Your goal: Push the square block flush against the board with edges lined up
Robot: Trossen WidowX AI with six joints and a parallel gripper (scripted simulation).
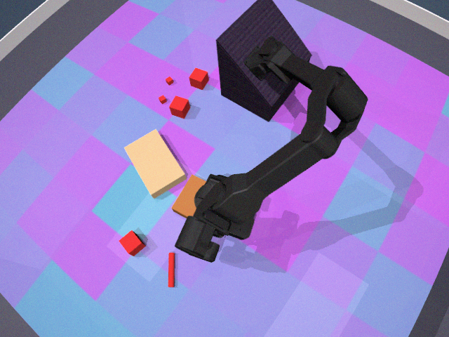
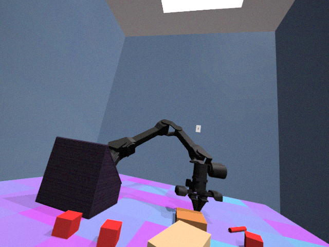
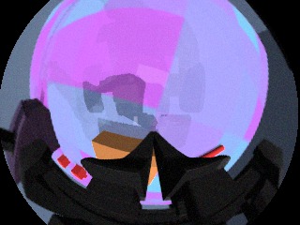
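Right now my gripper tip is 70 mm to the left of the orange square block, 30 mm past it and 10 mm below it. Round my gripper tip: board (230 mm to the right, 50 mm behind, 10 mm above); then thin red rod (140 mm ahead, 30 mm to the right).
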